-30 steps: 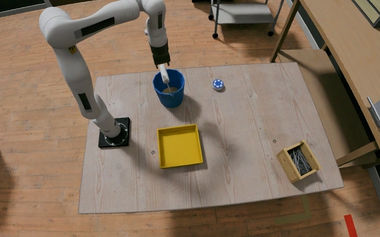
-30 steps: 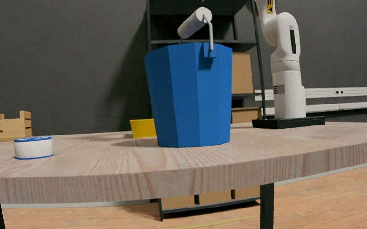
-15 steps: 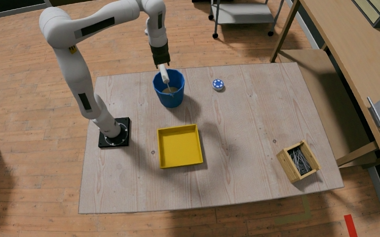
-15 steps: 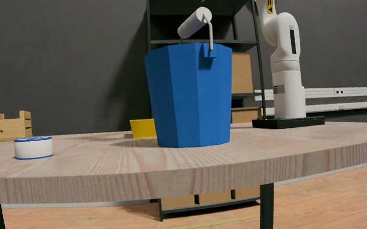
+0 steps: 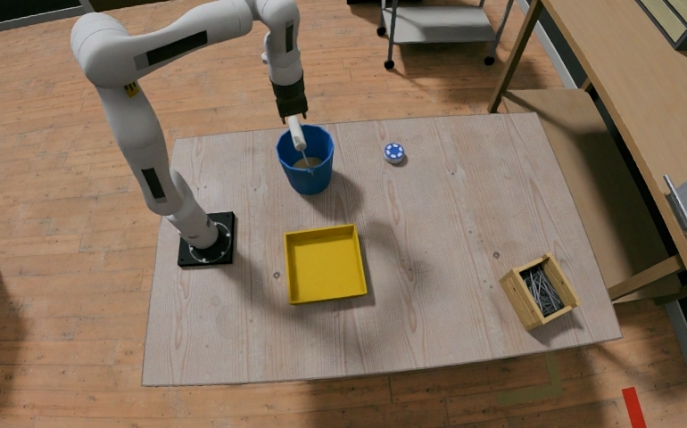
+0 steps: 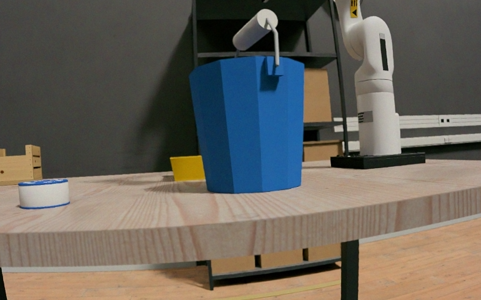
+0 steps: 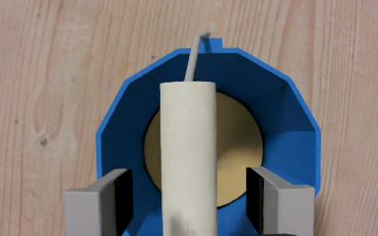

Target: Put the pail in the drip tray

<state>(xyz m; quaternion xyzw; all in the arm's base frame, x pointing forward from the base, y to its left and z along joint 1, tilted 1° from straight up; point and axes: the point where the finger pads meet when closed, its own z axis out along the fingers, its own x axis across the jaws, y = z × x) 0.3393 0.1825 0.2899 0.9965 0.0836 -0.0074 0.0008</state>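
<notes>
My hand is 11 cm above the pail handle and 1 cm short of it. The rest, counted from my hand: blue pail: 17 cm below, 1 cm ahead; yellow drip tray: 32 cm to the right, 31 cm below, 3 cm ahead.
</notes>
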